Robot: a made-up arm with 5 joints.
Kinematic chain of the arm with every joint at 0, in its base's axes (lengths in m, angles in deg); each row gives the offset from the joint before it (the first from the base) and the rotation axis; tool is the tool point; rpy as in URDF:
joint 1: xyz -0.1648 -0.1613 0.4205 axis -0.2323 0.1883 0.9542
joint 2: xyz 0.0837 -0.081 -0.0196 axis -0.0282 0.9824 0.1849
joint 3: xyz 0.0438 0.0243 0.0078 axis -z
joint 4: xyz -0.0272 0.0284 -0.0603 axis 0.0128 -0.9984 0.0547
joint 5: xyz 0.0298 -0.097 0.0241 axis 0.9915 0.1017 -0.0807
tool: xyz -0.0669 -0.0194 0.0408 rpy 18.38 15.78 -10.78
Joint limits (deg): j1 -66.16..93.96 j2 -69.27..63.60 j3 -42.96..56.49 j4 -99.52..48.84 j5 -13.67..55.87
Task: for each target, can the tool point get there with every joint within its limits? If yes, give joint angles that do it. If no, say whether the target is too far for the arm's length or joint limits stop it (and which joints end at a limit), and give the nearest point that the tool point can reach.
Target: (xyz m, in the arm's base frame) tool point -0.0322 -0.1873 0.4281
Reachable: yes | joints 56.78 23.79 42.46 -47.87 36.83
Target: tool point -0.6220 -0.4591 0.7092
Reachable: no: too far | nearest point -0.2669 -0.3494 0.4561 | short by 0.450 m
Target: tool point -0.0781 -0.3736 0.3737
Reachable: yes | joints -11.61 -15.24 -34.61 33.94 38.32
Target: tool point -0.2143 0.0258 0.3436
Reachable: no: joint limits stop it (at a limit: joint 1, joint 3, joint 4, joint 5) | nearest point -0.0748 0.0282 0.3217 | short by 0.141 m
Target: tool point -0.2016 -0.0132 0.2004
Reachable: no: joint limits stop it (at a limit: joint 1, joint 3, joint 4, joint 5) | nearest point -0.0865 -0.0427 0.2506 | short by 0.129 m
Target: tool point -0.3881 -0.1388 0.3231
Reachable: no: joint limits stop it (at a limit: joint 1, joint 4, joint 5) | nearest point -0.2733 -0.2154 0.3556 | short by 0.142 m
